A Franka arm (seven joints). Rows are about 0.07 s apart.
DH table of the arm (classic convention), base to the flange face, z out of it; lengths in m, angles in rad. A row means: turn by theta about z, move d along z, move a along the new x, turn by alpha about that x. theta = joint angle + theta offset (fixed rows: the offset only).
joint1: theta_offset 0, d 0.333, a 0, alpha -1.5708
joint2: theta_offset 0, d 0, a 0, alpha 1.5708
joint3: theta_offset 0, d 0.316, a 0.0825, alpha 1.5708
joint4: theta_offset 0, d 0, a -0.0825, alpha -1.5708
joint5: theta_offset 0, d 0.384, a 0, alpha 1.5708
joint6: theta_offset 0, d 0, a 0.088, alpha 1.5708
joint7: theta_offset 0, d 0.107, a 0, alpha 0
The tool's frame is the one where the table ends.
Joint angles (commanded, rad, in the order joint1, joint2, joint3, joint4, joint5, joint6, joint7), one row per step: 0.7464, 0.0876, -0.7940, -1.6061, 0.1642, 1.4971, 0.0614; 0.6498, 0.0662, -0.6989, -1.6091, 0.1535, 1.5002, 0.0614; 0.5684, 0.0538, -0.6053, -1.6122, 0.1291, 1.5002, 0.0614; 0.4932, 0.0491, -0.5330, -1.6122, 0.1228, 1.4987, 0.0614; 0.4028, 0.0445, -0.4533, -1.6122, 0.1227, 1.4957, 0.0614; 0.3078, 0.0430, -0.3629, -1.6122, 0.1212, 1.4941, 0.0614; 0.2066, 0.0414, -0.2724, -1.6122, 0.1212, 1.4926, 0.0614
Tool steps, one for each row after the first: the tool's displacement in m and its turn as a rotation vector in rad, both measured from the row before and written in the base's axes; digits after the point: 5 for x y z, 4 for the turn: -0.00269, -0.00690, 0.00533, 0.0086, -0.0112, -0.0013; -0.00206, 0.00111, 0.00218, -0.0125, -0.0028, 0.0140; -0.00074, -0.00371, 0.00103, -0.0006, -0.0004, -0.0023; -0.00103, -0.00727, 0.00116, 0.0054, 0.0005, -0.0105; -0.00026, -0.00378, -0.00016, 0.0028, 0.0016, -0.0044; -0.00050, -0.00696, 0.00015, 0.0042, 0.0009, -0.0106
